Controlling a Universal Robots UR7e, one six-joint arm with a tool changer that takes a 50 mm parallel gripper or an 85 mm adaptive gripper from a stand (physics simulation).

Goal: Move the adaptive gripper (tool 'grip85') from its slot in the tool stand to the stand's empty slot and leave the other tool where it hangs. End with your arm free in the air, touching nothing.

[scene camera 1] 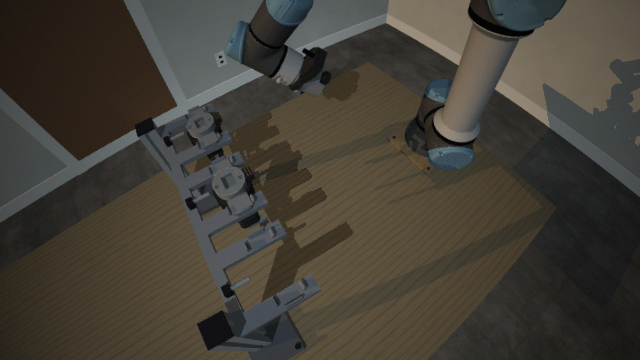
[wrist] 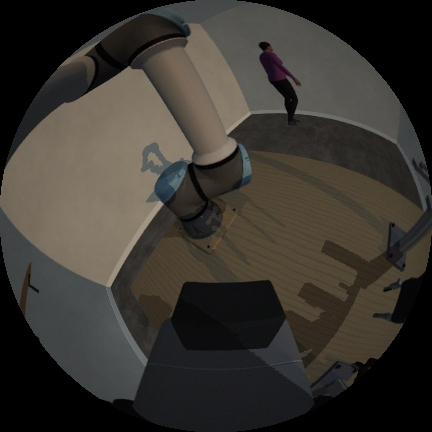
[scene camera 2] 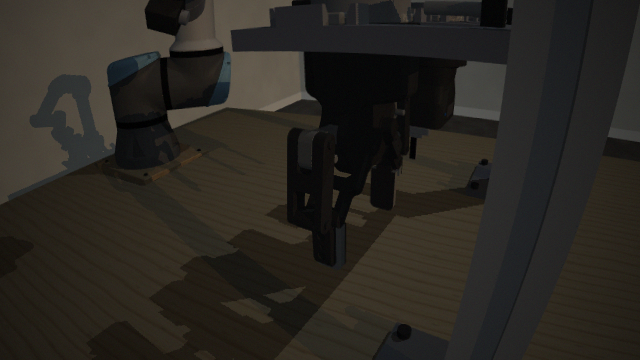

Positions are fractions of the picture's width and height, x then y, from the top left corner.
Scene:
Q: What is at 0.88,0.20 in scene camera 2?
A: A tool stand.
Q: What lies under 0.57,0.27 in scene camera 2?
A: An adaptive gripper.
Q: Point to a tool stand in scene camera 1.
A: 0.42,0.90

